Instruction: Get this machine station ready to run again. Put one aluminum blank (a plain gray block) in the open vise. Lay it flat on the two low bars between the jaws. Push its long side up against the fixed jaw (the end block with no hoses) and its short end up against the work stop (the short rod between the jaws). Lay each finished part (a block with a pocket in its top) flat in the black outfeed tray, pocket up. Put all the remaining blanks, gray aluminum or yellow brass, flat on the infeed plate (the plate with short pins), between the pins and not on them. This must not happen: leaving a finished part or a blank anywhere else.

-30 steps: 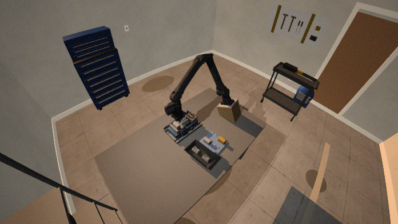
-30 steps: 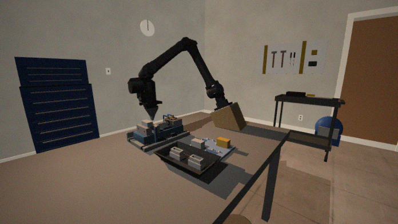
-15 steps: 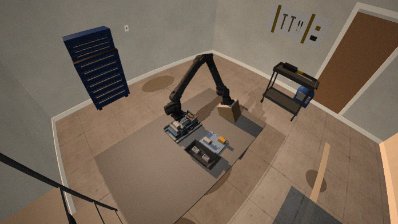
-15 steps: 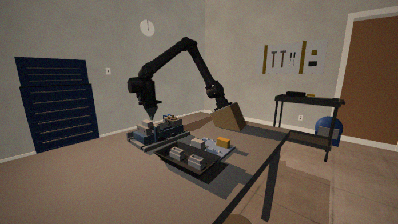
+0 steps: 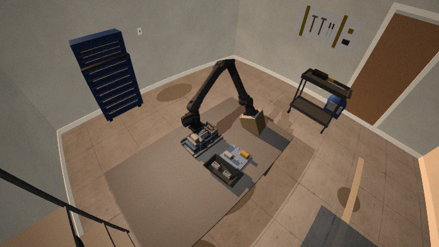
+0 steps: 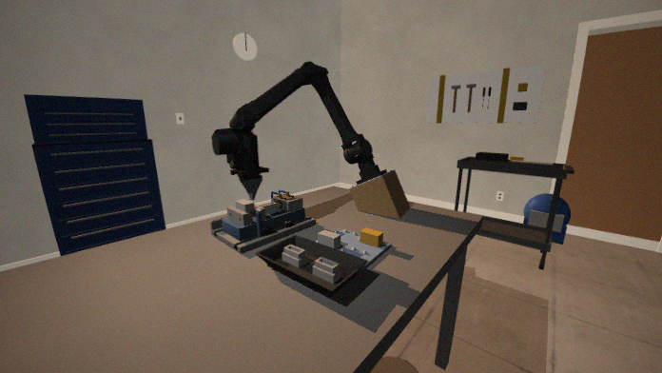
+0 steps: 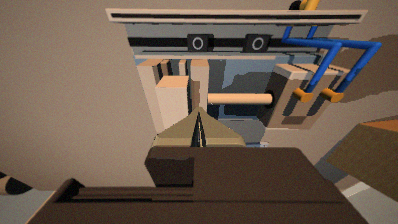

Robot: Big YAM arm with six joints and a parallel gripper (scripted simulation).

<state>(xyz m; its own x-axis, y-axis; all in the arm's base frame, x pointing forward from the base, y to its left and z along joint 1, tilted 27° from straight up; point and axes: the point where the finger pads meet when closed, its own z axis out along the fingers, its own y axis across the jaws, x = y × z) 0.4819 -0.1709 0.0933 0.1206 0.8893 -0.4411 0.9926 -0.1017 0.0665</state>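
Now: the vise 4 cm behind my hand, 1 cm to the left of it and 8 cm below it. The rest, counted from my hand: yellow brass blank (14 cm behind, 36 cm to the left, 10 cm below).
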